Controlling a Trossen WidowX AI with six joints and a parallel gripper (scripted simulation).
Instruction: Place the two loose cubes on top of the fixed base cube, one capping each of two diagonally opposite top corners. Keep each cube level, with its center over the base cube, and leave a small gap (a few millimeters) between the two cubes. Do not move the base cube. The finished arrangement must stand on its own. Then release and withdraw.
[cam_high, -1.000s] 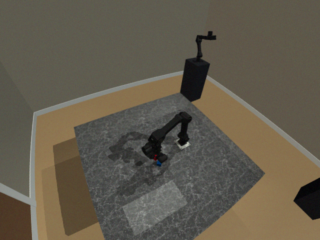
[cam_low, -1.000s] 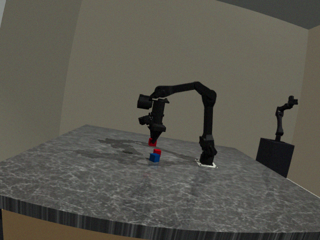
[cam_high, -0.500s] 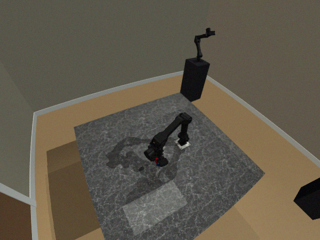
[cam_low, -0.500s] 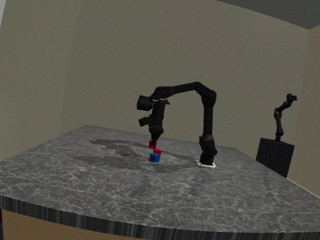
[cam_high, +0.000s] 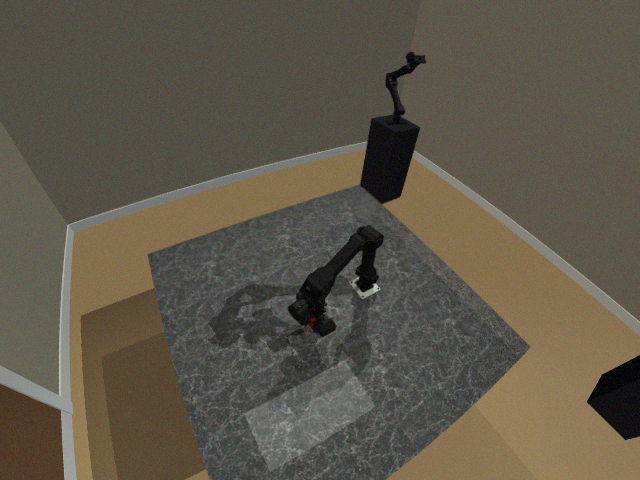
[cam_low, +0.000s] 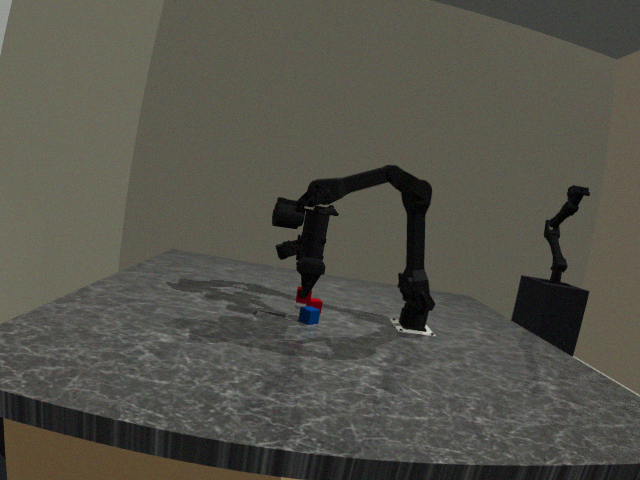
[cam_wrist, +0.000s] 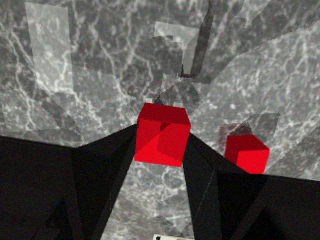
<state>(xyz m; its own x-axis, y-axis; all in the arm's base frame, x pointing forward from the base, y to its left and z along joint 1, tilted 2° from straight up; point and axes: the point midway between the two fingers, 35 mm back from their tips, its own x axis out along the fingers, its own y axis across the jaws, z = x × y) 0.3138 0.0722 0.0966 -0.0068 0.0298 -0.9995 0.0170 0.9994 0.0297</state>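
Now: gripper tip 20 mm past the blue base cube and 50 mm above it.
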